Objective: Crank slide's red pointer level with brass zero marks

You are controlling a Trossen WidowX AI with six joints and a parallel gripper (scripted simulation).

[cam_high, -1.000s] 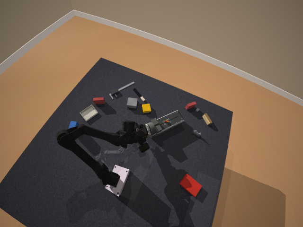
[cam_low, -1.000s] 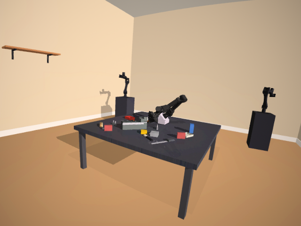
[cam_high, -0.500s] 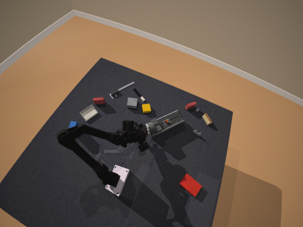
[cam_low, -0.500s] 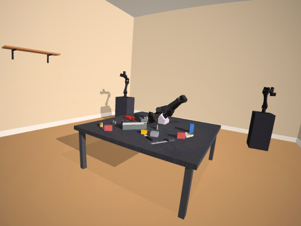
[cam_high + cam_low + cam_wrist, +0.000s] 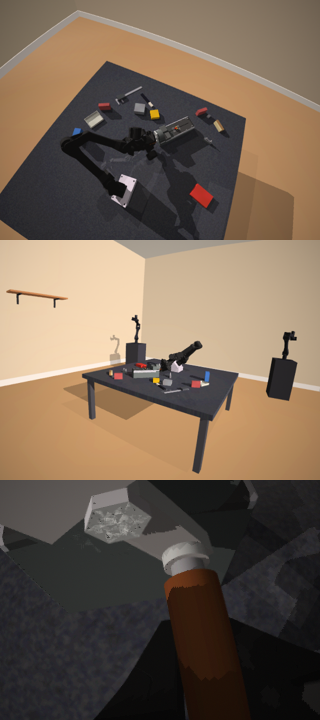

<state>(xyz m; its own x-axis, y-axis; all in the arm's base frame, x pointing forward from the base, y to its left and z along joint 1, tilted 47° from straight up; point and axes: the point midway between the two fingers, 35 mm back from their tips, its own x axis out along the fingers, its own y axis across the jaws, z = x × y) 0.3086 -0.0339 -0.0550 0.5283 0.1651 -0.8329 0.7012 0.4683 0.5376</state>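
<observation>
Right now my gripper tip is 3 cm below the brown crank handle, 1 cm to the right of it and 1 cm past it. From my gripper tip the other things lie so: grey block (21 cm ahead, 18 cm to the left, 2 cm below); then yellow block (21 cm ahead, 7 cm to the left, 3 cm below); then red pointer (12 cm ahead, 10 cm to the right, 4 cm above).
</observation>
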